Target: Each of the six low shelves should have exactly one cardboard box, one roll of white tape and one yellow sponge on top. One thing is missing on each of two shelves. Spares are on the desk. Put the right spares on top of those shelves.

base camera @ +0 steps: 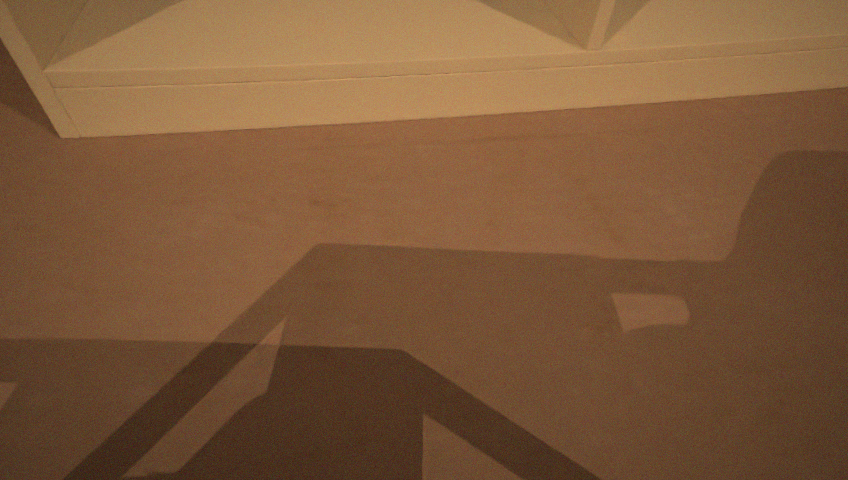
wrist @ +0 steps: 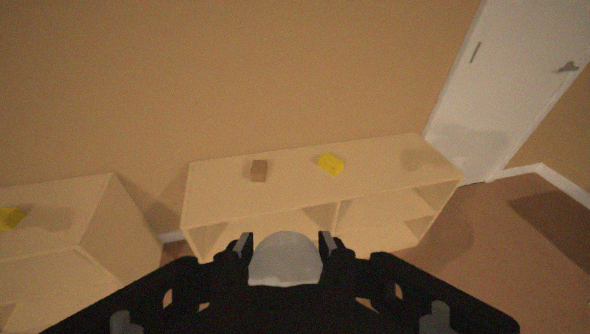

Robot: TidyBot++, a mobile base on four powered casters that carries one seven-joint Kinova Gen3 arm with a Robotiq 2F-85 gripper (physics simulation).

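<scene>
My gripper [wrist: 286, 245] is shut on a roll of white tape [wrist: 285, 260], which shows between the fingertips at the bottom middle of the wrist view. Beyond it, a low shelf [wrist: 220, 200] [base camera: 357, 101] stands against the wall. On its top are a cardboard box [wrist: 259, 170], left of the middle, and a yellow sponge [wrist: 331, 164], right of the box; no tape roll shows on this top. At the left of the wrist view, part of a second low shelf [wrist: 107, 215] shows, with a yellow sponge [wrist: 11, 218] on top. The desk does not show.
A narrow gap separates the two shelves in the wrist view. A white door [wrist: 500, 90] stands right of the nearer-to-middle shelf, with a white baseboard [wrist: 565, 182] beside it. Shadows of the robot fall on the brown floor [base camera: 178, 208] in front of the shelf in the base view.
</scene>
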